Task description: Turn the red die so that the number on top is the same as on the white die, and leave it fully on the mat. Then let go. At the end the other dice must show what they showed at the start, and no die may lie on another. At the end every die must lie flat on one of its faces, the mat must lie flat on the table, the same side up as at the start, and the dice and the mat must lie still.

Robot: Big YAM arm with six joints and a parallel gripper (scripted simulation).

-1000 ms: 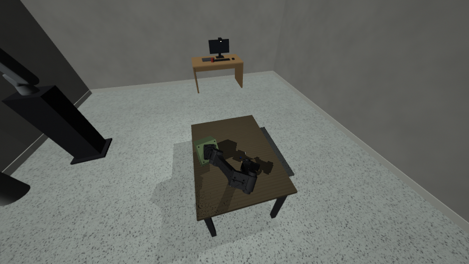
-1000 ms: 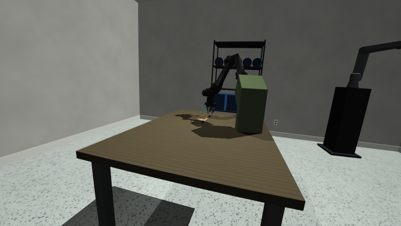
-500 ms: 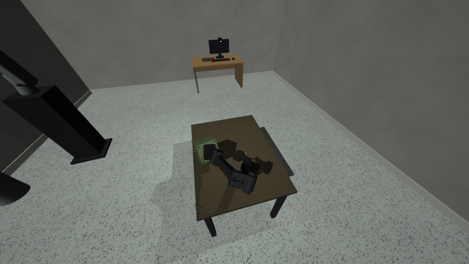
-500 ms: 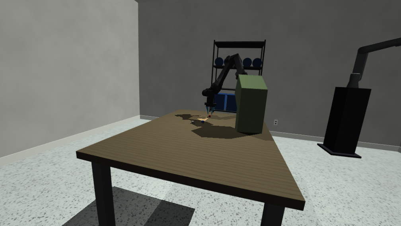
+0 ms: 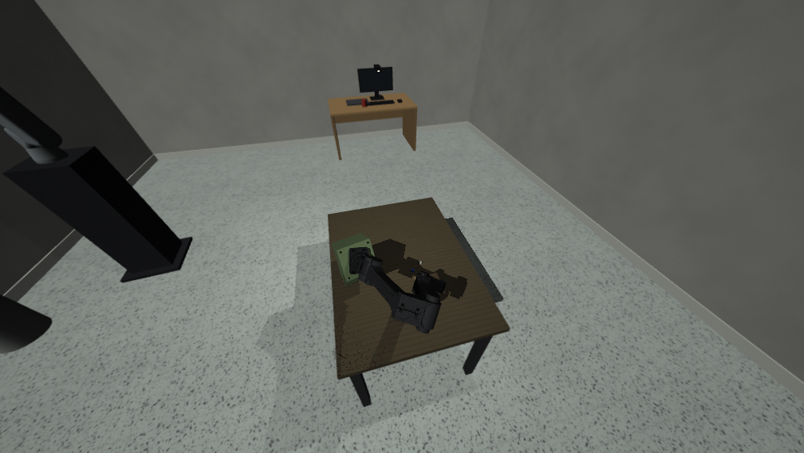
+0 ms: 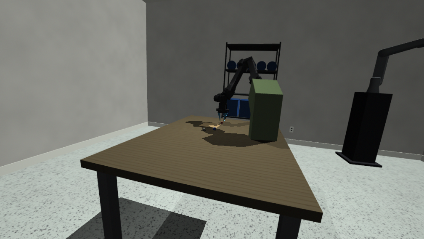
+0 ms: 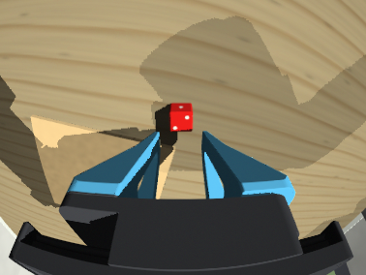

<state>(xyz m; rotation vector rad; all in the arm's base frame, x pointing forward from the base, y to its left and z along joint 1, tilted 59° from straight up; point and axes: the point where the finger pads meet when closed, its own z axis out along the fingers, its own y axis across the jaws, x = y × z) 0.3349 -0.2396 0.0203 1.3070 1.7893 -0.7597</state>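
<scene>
The red die is 20 mm below my hand and 10 mm to the right of it. Round my hand: tan mat: 90 mm to the left, 80 mm ahead, 30 mm below; then white die: 250 mm to the left, 90 mm ahead, 20 mm below; then blue die: 210 mm to the left, 20 mm below, 20 mm ahead.
</scene>
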